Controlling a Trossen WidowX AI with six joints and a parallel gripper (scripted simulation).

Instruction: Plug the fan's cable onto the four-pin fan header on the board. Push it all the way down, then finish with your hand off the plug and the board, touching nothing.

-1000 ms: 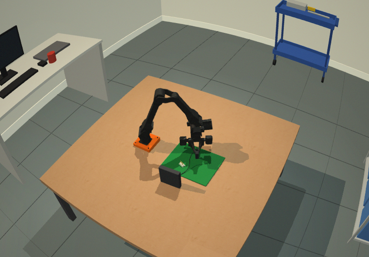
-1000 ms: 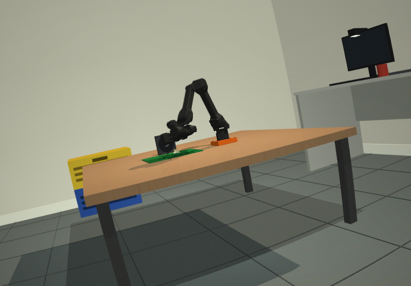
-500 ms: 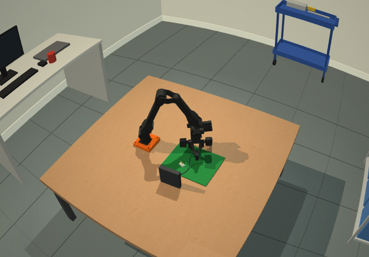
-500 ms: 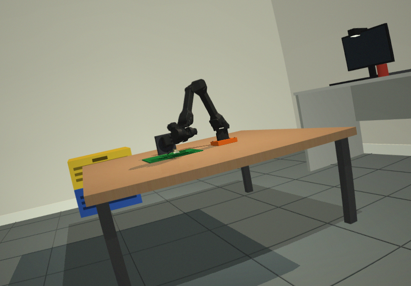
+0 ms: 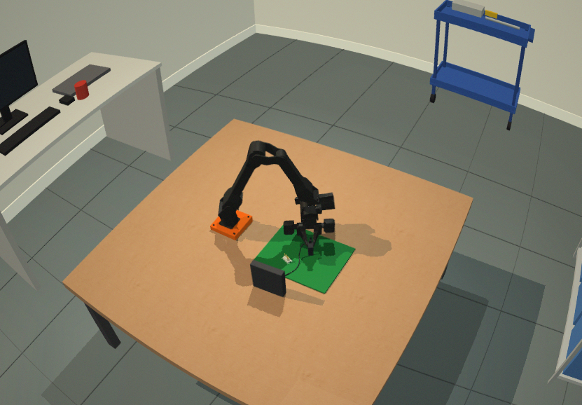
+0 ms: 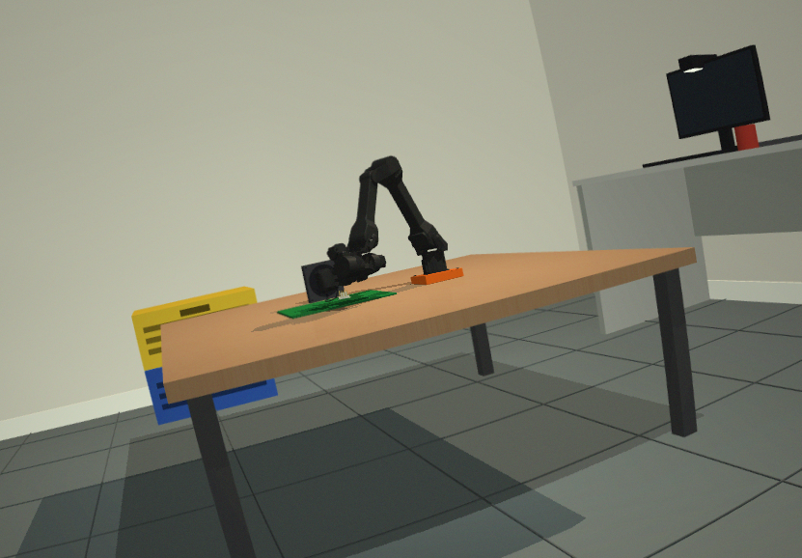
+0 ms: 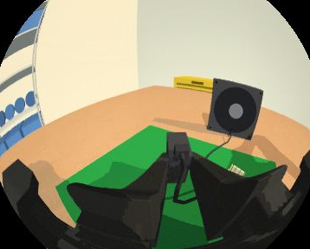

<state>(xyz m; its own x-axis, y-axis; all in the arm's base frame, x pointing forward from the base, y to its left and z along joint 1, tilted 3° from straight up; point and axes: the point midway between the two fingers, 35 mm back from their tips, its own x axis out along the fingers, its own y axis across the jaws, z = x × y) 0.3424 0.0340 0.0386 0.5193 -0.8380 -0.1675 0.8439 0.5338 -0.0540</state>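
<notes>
Right now the green board is 20 mm behind my gripper tip and 80 mm below it. Round my gripper tip: white four-pin fan header 70 mm behind, 50 mm to the right, 60 mm below; then black fan 50 mm behind, 190 mm to the right; then black fan plug 10 mm below.
</notes>
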